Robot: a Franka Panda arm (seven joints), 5 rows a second.
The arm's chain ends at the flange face. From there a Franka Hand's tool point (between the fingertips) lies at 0.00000 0.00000 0.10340 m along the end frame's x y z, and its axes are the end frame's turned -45 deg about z.
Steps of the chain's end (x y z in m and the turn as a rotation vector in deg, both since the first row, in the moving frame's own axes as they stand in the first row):
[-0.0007 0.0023 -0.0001 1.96 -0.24 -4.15]
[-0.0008 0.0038 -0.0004 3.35 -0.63 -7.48]
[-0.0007 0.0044 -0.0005 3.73 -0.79 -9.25]
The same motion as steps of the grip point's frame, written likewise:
[0.0000 -0.0018 -0.0002 1.56 1.22 -4.15]
[-0.0001 -0.0032 -0.0006 2.81 1.92 -7.48]
[-0.0003 -0.0034 -0.0007 3.20 2.08 -9.25]

